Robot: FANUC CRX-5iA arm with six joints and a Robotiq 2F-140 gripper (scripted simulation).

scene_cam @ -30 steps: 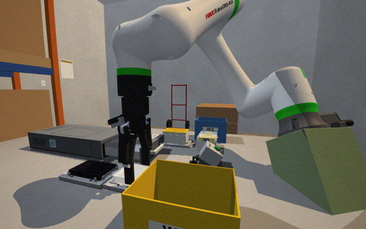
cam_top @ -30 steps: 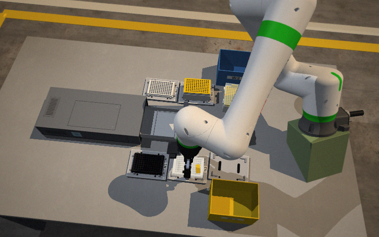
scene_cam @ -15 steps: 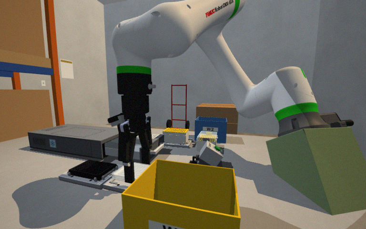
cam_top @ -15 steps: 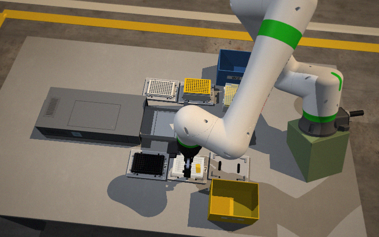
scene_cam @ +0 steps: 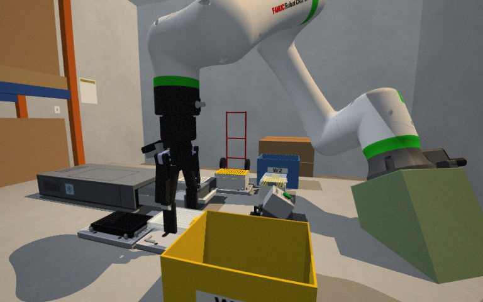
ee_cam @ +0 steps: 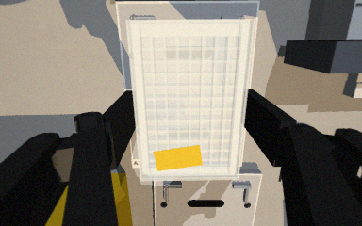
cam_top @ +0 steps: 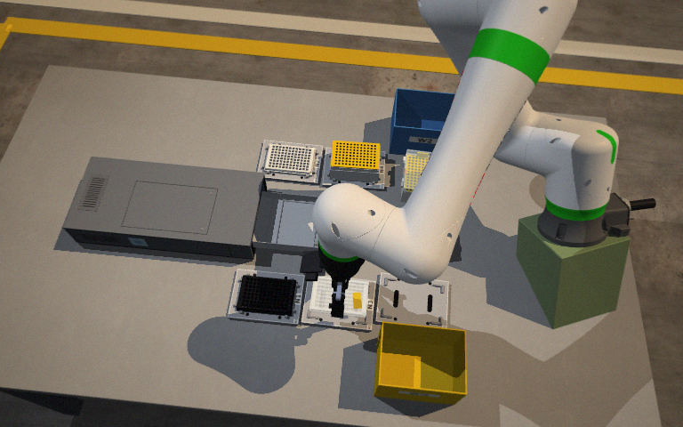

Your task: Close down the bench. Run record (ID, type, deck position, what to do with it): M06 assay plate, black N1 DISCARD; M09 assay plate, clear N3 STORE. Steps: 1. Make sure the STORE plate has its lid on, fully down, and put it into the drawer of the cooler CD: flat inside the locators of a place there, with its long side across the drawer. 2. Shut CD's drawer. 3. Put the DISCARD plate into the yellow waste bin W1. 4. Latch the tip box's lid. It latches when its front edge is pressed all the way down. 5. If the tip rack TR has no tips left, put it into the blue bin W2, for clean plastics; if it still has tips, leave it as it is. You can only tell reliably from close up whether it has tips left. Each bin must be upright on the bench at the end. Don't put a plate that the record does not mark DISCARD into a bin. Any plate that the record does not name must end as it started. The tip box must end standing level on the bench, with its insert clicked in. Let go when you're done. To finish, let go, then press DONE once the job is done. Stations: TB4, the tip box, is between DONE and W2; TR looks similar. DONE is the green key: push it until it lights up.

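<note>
Right now my hand is 22 cm to the left of the cooler drawer, 12 cm short of it and 3 cm above it. Round my hand: black assay plate: 17 cm ahead, 5 cm below, 3 cm to the right; green DONE key: 26 cm behind, 13 cm to the right; yellow bin W1: 17 cm to the left, 15 cm behind, 3 cm below.
</note>
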